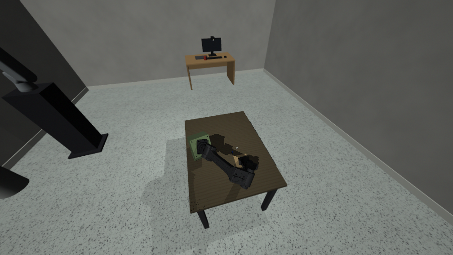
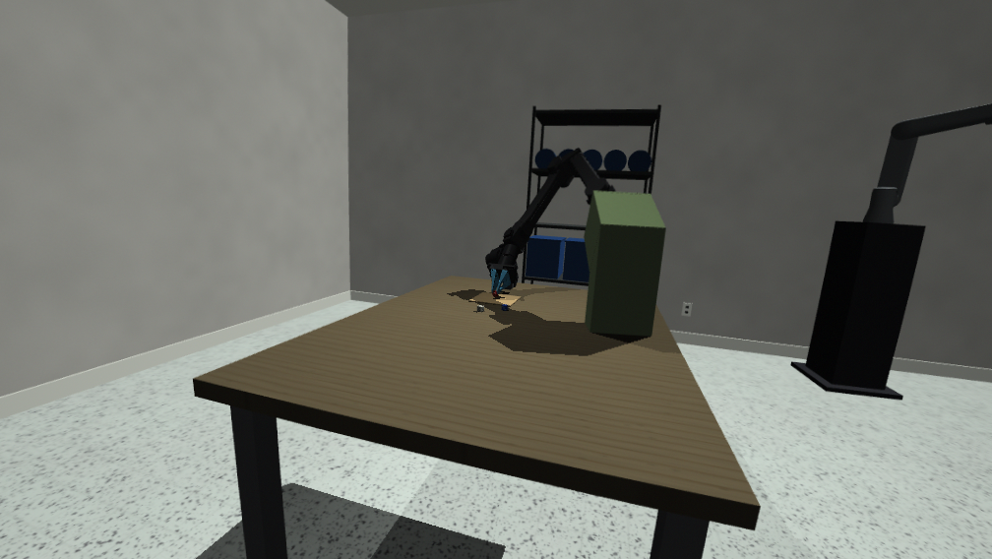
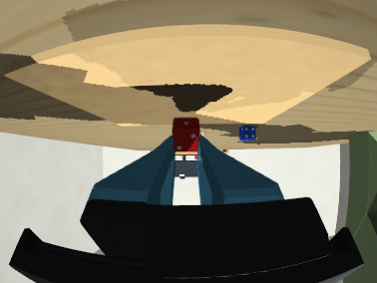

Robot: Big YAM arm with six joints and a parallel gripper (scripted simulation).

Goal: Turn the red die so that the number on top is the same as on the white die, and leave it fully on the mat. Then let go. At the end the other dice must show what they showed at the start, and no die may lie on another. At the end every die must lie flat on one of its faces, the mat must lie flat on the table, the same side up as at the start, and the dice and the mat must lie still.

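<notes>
Now: hand 1 cm to the left of the tan mat and 3 cm above it. Round my hand: white die 1 cm ahead, 15 cm to the left, 2 cm below; red die 1 cm below; blue die 6 cm behind, 11 cm to the left, 2 cm below.
</notes>
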